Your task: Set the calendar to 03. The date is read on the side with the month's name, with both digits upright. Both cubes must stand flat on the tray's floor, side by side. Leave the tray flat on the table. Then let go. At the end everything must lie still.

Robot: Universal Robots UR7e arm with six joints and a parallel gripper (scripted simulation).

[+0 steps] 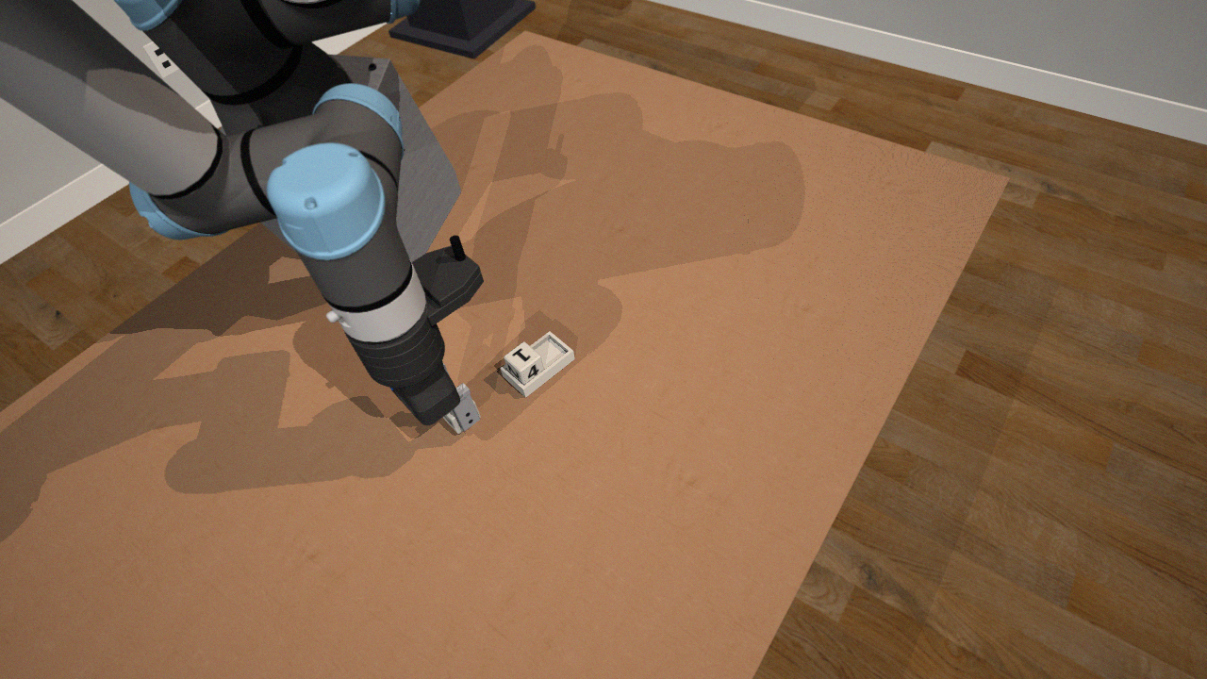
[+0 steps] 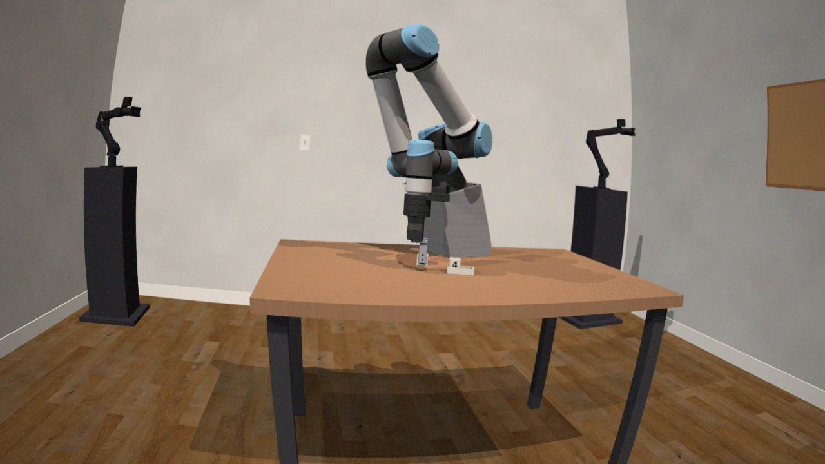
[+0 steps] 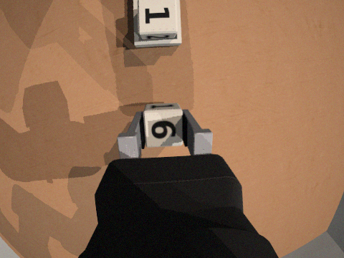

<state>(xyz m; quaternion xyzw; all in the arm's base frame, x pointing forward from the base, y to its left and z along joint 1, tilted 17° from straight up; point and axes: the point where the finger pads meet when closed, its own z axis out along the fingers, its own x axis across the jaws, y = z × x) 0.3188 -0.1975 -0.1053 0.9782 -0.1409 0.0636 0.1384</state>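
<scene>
Right now my hand is 11 cm to the right of the white tray, 4 cm above it and 3 cm short of it.
</scene>
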